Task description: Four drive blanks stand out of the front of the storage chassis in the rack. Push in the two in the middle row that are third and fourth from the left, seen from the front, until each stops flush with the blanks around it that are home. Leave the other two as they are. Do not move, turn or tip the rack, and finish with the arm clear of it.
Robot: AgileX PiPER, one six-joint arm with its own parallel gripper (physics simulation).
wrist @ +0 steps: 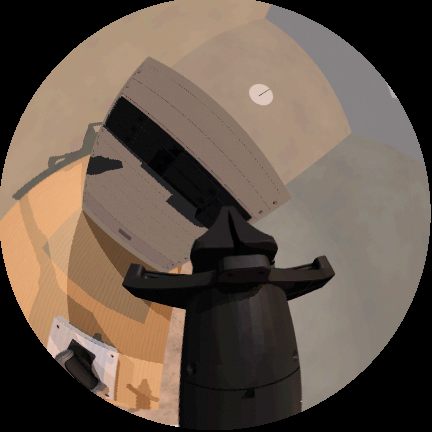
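The rack (200, 127) is a grey-beige cabinet with panel seams, upright on the table and slanted in the wrist view. The black storage chassis (187, 176) runs across its front from upper left to lower right. Two darker parts of the chassis front stand out, one near its middle and one at its lower right end, partly behind the fingers. Single blanks and rows are too dark to tell apart surely. My gripper (226, 213) is shut, with no object seen between the fingertips. The tips overlap the chassis's lower right end in the picture; whether they touch it is hidden.
The wooden table (115, 330) lies at the lower left, with shadows across it. A pale mounting plate (56, 337) with a dark arm base (80, 371) is at its near corner. A white disc (261, 94) with a thin dark line shows behind the rack.
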